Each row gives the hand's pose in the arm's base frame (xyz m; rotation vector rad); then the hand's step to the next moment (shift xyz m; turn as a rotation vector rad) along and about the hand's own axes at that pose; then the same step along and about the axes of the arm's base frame.
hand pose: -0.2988 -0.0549 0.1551 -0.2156 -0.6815 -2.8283
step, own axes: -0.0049 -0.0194 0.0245 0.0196 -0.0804 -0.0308
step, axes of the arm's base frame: 0.0021 0.0291 0.0123 -0.0417 0.0519 -0.0580
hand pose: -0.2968 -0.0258 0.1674 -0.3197 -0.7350 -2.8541
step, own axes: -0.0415 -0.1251 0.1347 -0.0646 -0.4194 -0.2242
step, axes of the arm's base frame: 0.0339 0.1791 0.0479 -0.0677 0.2588 -0.3985
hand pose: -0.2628 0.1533 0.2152 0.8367 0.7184 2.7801
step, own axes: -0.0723 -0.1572 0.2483 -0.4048 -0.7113 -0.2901
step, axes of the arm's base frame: 0.1985 0.2174 0.0700 0.1810 0.3944 -0.7521
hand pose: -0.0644 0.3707 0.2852 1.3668 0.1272 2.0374
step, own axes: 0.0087 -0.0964 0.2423 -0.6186 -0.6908 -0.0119
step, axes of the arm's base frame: 0.2500 0.0124 0.0736 0.4563 0.1788 -0.7873
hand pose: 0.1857 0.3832 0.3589 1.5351 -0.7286 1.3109
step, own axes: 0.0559 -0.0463 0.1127 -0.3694 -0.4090 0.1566
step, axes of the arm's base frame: 0.0988 -0.0791 0.0443 0.3332 -0.0452 -0.4639
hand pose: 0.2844 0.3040 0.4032 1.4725 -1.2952 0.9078
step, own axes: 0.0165 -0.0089 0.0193 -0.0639 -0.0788 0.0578
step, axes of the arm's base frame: 0.0105 -0.0232 0.0086 0.0639 -0.0373 -0.0903
